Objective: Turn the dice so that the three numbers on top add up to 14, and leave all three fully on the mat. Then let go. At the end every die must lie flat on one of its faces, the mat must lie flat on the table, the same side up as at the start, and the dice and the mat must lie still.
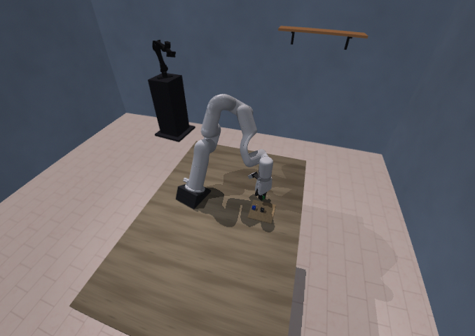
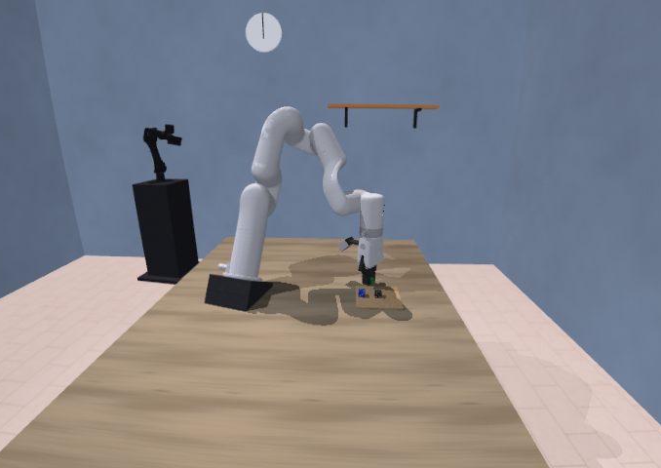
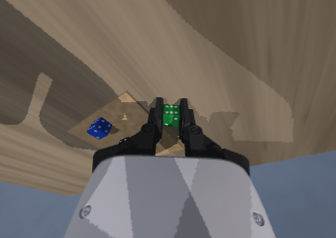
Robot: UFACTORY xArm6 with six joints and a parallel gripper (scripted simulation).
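My gripper is now 10 mm short of the green die and 10 mm above it. Round my hand: black die: 100 mm to the right, 30 mm ahead, 10 mm below; then tan mat: 100 mm to the right, 30 mm ahead, 20 mm below; then blue die: 100 mm to the right, 20 mm behind, 10 mm below.
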